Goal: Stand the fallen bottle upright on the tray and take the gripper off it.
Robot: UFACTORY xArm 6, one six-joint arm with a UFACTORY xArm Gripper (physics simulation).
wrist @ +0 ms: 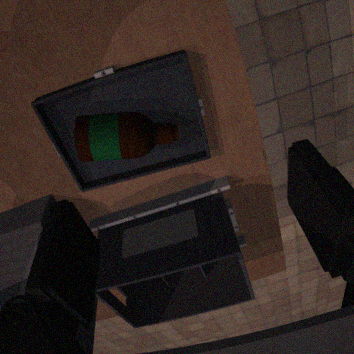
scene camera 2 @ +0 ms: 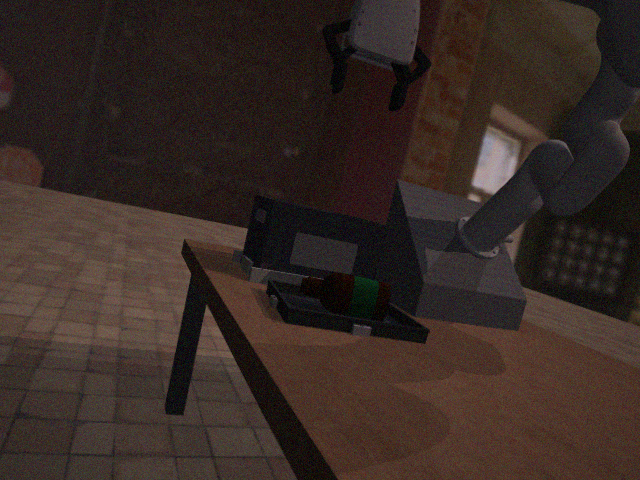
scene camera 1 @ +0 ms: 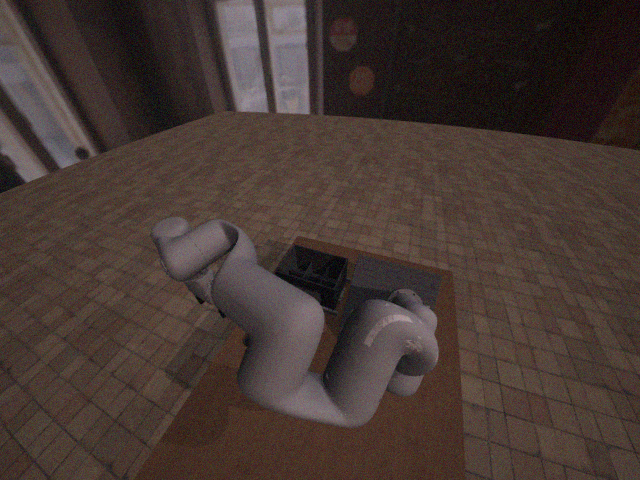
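Where they show: gripper, fingertip midpoint: [wrist: 183, 198] [scene camera 2: 365, 101] [scene camera 1: 215, 307]; arm's base, link origin: [scene camera 2: 476, 238].
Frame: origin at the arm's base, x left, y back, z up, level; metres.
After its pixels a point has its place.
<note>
A brown bottle with a green band [scene camera 2: 356, 295] @[x 0.196, y -0.440, z -0.143 m] [wrist: 120, 136] @[x 0.174, y -0.442, z -0.119 m] lies on its side in the shallow dark tray [scene camera 2: 320, 318] @[x 0.237, y -0.523, z -0.178 m] [wrist: 155, 92] @[x 0.186, y -0.507, z -0.189 m]. Its neck points left in scene camera 2 and right in the wrist view. My gripper [scene camera 2: 367, 97] @[x 0.263, y -0.548, z 0.158 m] [wrist: 183, 198] @[x 0.263, y -0.548, z 0.158 m] is open and empty, high above the table, with its fingers pointing down. In the wrist view the bottle lies beyond the line between the fingertips, towards the upper left. The bottle does not show in scene camera 1, where the arm covers much of the table.
A dark crate with dividers [scene camera 1: 333, 281] @[x -0.185, y -0.306, z -0.186 m] [scene camera 2: 273, 242] @[x -0.041, y -0.517, z -0.106 m] [wrist: 110, 260] @[x -0.021, y -0.301, z -0.075 m] stands on the table [scene camera 1: 310, 454] @[x 0.472, y -0.211, z -0.194 m] [scene camera 2: 336, 413] @[x 0.504, y -0.632, z -0.194 m] beside the tray. A grey block [scene camera 1: 395, 273] @[x -0.081, y -0.050, z 0.074 m] [scene camera 2: 470, 304] @[x 0.111, y -0.078, z -0.148 m] [wrist: 17, 250] @[x 0.076, y -0.143, z -0.087 m] under the arm's base stands next to the crate. The table's edge runs near the neck end of the tray.
</note>
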